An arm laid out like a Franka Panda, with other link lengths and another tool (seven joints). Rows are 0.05 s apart.
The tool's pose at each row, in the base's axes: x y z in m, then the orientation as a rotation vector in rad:
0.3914, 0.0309, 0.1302, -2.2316, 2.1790, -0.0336
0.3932, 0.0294, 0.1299, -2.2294, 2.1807, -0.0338
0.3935, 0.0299, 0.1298, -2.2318, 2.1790, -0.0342
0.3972, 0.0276, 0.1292, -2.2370, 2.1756, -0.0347
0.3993, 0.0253, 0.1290, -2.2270, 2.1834, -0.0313
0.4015, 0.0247, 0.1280, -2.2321, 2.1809, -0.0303
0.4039, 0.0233, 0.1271, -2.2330, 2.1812, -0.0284
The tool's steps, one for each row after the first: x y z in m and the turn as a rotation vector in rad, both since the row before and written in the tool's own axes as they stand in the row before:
0.0015, -0.0018, 0.0004, 0.0004, -0.0001, 0.0018
-0.0005, -0.0003, 0.0001, -0.0002, 0.0005, -0.0019
0.0024, -0.0036, 0.0007, -0.0008, 0.0011, -0.0039
0.0024, -0.0020, 0.0003, -0.0003, -0.0026, 0.0081
0.0006, -0.0022, 0.0011, -0.0018, 0.0008, -0.0034
0.0015, -0.0023, 0.0010, -0.0015, -0.0003, -0.0003

